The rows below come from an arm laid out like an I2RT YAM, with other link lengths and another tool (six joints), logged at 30 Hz.
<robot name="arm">
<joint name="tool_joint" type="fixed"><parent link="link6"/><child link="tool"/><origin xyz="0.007 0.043 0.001" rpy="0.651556 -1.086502 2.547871"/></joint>
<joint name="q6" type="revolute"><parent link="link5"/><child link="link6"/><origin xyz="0.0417 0 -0.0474" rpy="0 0 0"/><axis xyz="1 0 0"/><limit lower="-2.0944" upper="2.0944"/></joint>
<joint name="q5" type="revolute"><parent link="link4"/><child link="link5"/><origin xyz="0.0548 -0.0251 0.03" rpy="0 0 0"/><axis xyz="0 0 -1"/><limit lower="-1.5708" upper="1.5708"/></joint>
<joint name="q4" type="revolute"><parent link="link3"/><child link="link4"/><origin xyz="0.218 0.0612 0.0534" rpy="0 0 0"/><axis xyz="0 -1 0"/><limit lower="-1.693" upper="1.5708"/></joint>
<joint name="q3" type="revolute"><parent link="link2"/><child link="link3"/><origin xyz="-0.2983 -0.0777 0" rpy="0 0 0"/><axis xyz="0 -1 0"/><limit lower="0" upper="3.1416"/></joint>
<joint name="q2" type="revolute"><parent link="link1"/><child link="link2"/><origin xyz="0.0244 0.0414 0.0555" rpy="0 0 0"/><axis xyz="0 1 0"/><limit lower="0" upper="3.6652"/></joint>
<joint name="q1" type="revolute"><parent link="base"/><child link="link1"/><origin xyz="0 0 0.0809" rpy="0 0 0"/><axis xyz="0 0 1"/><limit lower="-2.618" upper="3.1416"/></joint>
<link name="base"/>
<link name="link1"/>
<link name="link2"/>
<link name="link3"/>
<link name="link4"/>
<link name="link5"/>
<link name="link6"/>
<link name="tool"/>
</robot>
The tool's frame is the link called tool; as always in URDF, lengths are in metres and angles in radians.
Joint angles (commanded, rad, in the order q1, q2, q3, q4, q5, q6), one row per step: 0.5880, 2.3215, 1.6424, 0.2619, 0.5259, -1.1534; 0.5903, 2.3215, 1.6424, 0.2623, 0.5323, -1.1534; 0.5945, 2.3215, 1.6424, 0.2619, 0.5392, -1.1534; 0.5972, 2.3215, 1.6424, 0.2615, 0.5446, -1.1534; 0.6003, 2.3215, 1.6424, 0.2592, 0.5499, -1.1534; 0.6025, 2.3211, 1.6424, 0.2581, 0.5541, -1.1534; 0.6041, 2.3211, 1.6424, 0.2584, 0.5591, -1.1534; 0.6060, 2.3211, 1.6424, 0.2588, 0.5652, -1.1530; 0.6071, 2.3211, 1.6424, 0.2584, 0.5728, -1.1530; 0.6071, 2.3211, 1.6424, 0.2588, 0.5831, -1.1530; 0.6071, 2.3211, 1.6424, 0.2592, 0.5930, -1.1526; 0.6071, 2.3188, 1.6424, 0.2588, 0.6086, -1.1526; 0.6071, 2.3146, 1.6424, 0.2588, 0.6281, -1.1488; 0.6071, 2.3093, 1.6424, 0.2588, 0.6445, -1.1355; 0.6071, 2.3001, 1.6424, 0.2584, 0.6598, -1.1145; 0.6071, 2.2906, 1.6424, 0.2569, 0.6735, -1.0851; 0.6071, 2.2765, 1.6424, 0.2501, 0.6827, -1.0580; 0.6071, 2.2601, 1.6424, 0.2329, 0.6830, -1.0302; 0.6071, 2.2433, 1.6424, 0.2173, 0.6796, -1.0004; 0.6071, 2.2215, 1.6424, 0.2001, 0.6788, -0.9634
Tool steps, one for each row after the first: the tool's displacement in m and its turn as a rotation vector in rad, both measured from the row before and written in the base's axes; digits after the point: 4 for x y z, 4 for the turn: -0.0005, 0.0007, 0.0001, -0.0019, -0.0018, -0.0036; -0.0010, 0.0014, 0.0000, -0.0025, -0.0012, -0.0021; -0.0007, 0.0009, 0.0000, -0.0020, -0.0009, -0.0022; -0.0009, 0.0009, -0.0001, -0.0031, 0.0007, -0.0017; -0.0006, 0.0007, 0.0001, -0.0018, -0.0004, -0.0016; -0.0003, 0.0005, 0.0000, -0.0015, -0.0014, -0.0030; -0.0004, 0.0005, 0.0001, -0.0014, -0.0017, -0.0038; -0.0002, 0.0001, 0.0000, -0.0028, -0.0014, -0.0058; 0.0002, -0.0005, 0.0001, -0.0032, -0.0027, -0.0094; 0.0002, -0.0004, 0.0001, -0.0027, -0.0026, -0.0092; 0.0002, -0.0008, 0.0012, -0.0041, -0.0052, -0.0143; 0.0003, -0.0009, 0.0021, -0.0005, -0.0081, -0.0191; 0.0002, -0.0003, 0.0027, 0.0102, -0.0090, -0.0193; 0.0001, -0.0001, 0.0046, 0.0200, -0.0124, -0.0206; 0.0000, 0.0002, 0.0048, 0.0281, -0.0123, -0.0215; -0.0007, -0.0001, 0.0066, 0.0271, -0.0108, -0.0165; -0.0018, -0.0003, 0.0068, 0.0259, -0.0024, -0.0084; -0.0018, 0.0000, 0.0071, 0.0301, -0.0034, -0.0055; -0.0022, -0.0002, 0.0095, 0.0381, -0.0075, -0.0100
